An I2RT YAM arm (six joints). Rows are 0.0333 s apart.
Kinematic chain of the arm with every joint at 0, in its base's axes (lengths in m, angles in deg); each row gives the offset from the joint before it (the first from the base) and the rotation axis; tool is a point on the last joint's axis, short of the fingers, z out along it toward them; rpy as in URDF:
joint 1: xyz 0 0 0.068 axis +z
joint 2: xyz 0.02 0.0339 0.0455 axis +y
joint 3: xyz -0.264 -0.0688 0 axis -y
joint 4: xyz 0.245 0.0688 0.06 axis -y
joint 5: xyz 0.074 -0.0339 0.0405 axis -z
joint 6: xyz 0.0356 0 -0.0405 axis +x
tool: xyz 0 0 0 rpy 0 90 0
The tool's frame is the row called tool.
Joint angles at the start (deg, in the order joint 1, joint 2, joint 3, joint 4, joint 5, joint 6): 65.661 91.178 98.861 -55.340 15.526 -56.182
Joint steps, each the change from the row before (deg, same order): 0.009 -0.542 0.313 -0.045 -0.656 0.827; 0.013 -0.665 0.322 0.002 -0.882 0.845; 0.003 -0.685 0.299 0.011 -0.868 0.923; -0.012 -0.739 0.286 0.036 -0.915 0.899; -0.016 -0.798 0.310 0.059 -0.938 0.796; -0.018 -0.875 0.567 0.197 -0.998 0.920; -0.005 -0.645 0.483 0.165 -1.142 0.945; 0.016 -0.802 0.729 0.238 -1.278 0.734; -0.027 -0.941 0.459 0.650 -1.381 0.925; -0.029 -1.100 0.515 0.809 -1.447 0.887
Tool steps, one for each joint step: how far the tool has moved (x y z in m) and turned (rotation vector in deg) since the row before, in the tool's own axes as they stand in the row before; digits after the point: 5 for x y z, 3 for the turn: 0.00021 -0.00138 -0.00507 0.275 -0.988 1.033; 0.00014 -0.00151 -0.00601 0.274 -1.281 1.082; 0.00013 -0.00146 -0.00608 0.273 -1.273 1.154; 0.00013 -0.00151 -0.00643 0.283 -1.345 1.140; 0.00003 -0.00164 -0.00699 0.336 -1.430 1.044; -0.00056 -0.00267 -0.00865 0.643 -1.772 1.238; -0.00093 -0.00199 -0.00669 0.259 -1.689 1.166; -0.00162 -0.00279 -0.00893 0.499 -2.117 0.985; -0.00167 -0.00272 -0.00891 0.635 -2.361 1.196; -0.00223 -0.00315 -0.01042 0.836 -2.671 1.146
